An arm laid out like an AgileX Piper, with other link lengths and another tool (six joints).
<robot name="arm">
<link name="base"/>
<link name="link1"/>
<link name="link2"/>
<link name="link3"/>
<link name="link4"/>
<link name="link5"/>
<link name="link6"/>
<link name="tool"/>
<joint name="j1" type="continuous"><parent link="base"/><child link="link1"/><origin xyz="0 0 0.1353"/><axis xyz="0 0 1"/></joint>
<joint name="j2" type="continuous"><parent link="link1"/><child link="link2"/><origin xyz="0 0 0"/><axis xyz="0 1 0"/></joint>
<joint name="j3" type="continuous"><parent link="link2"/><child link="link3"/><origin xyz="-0.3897 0 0.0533"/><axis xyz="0 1 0"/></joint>
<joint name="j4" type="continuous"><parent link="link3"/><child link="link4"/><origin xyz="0.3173 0 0.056"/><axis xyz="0.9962 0 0.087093"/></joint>
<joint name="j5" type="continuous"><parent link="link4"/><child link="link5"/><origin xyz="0 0 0"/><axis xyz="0 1 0"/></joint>
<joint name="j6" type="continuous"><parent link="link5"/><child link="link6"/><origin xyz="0.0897 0 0.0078"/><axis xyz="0.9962 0 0.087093"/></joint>
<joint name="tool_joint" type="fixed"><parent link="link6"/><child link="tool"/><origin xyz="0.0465 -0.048 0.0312" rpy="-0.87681 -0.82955 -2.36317"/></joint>
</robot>
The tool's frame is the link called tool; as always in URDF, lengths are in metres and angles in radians. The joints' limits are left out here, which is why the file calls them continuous.
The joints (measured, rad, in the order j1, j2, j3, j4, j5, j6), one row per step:
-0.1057, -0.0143, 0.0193, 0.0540, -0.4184, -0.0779
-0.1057, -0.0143, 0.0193, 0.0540, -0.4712, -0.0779
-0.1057, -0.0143, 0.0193, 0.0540, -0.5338, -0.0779
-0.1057, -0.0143, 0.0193, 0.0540, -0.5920, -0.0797
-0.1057, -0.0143, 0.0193, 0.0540, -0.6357, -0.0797
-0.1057, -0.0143, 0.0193, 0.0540, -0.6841, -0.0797
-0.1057, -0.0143, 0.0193, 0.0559, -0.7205, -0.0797
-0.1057, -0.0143, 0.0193, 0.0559, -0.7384, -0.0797
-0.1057, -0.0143, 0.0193, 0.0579, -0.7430, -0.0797
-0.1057, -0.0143, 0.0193, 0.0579, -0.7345, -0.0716
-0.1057, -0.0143, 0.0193, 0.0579, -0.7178, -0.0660
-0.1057, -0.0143, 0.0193, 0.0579, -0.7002, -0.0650
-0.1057, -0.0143, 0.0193, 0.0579, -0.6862, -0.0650
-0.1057, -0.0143, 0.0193, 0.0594, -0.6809, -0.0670
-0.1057, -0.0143, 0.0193, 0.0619, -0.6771, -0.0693
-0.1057, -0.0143, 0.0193, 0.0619, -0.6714, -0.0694
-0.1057, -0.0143, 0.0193, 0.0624, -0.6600, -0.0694
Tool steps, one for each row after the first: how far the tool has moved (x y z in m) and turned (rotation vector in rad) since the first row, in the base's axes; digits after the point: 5 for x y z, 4 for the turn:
-0.00510, 0.00022, 0.00552, -0.0053, -0.0525, -0.0028
-0.01150, 0.00053, 0.01171, -0.0116, -0.1146, -0.0062
-0.01784, 0.00094, 0.01717, -0.0190, -0.1723, -0.0103
-0.02276, 0.00123, 0.02096, -0.0234, -0.2157, -0.0127
-0.02840, 0.00159, 0.02491, -0.0283, -0.2638, -0.0154
-0.03277, 0.00167, 0.02760, -0.0300, -0.3001, -0.0175
-0.03495, 0.00182, 0.02892, -0.0318, -0.3179, -0.0185
-0.03553, 0.00163, 0.02914, -0.0303, -0.3226, -0.0189
-0.03425, 0.00130, 0.02826, -0.0231, -0.3151, -0.0134
-0.03205, 0.00099, 0.02684, -0.0169, -0.2992, -0.0091
-0.02991, 0.00082, 0.02546, -0.0143, -0.2818, -0.0077
-0.02825, 0.00072, 0.02437, -0.0128, -0.2679, -0.0069
-0.02769, 0.00058, 0.02394, -0.0124, -0.2626, -0.0079
-0.02733, 0.00036, 0.02359, -0.0113, -0.2588, -0.0092
-0.02666, 0.00032, 0.02313, -0.0108, -0.2531, -0.0090
-0.02534, 0.00019, 0.02218, -0.0092, -0.2418, -0.0084

